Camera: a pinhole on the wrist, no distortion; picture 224 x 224 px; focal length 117.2 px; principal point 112.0 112.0 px. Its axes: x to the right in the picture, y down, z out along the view. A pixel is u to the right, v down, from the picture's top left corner.
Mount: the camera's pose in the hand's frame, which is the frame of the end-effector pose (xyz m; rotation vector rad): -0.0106 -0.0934 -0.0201 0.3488 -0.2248 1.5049
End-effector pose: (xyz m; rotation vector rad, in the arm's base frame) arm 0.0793 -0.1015 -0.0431 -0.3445 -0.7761 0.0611
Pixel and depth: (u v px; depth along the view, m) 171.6 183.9 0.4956
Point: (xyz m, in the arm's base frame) -0.4990 -0.0184 0.1556
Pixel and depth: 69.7 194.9 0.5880
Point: -0.5780 -0.4981 0.1708
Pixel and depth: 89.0 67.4 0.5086
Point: -0.0752 -0.3047 0.4873
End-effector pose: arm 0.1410 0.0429 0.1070 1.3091 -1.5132 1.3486
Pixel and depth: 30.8 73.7 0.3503
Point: 0.5724 -0.1591 0.2851
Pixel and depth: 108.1 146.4 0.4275
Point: 0.4571 -0.2911 -0.0065
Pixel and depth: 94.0 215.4 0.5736
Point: 0.6660 -0.3401 -0.3609
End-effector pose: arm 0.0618 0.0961 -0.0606 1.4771 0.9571 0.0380
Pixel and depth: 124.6 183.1 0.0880
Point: 0.0037 -0.0112 -0.1406
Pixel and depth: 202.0 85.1 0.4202
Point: 0.4413 -0.2070 -0.1746
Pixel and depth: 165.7 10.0 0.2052
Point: 0.2436 0.0345 -0.2634
